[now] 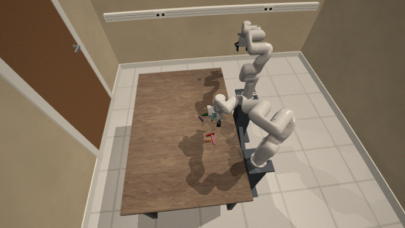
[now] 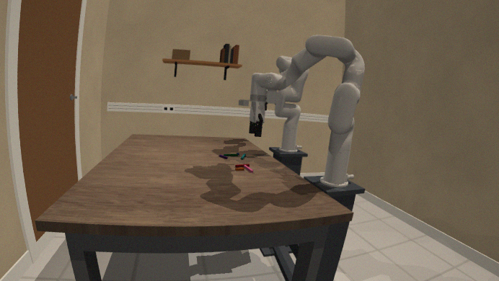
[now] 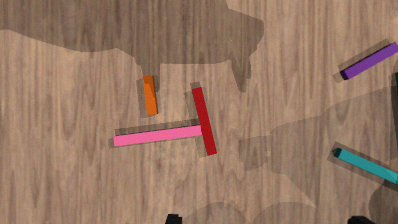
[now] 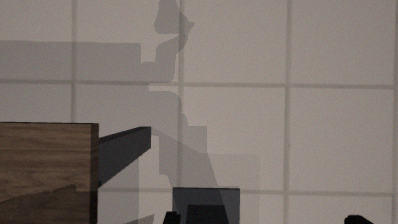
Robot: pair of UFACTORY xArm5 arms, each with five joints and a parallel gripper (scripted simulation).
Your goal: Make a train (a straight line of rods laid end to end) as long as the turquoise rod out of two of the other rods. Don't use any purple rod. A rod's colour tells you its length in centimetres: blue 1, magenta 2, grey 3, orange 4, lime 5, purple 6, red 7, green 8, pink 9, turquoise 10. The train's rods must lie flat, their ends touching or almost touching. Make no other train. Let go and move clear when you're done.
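Observation:
Right now the purple rod is 15 cm below my left hand, 13 cm to the right of it and 13 cm ahead of it. Round my left hand: pink rod: 15 cm below, 8 cm to the left, 3 cm ahead; then orange rod: 15 cm below, 9 cm to the left, 7 cm ahead; then red rod: 15 cm below, 5 cm ahead, 4 cm to the left.

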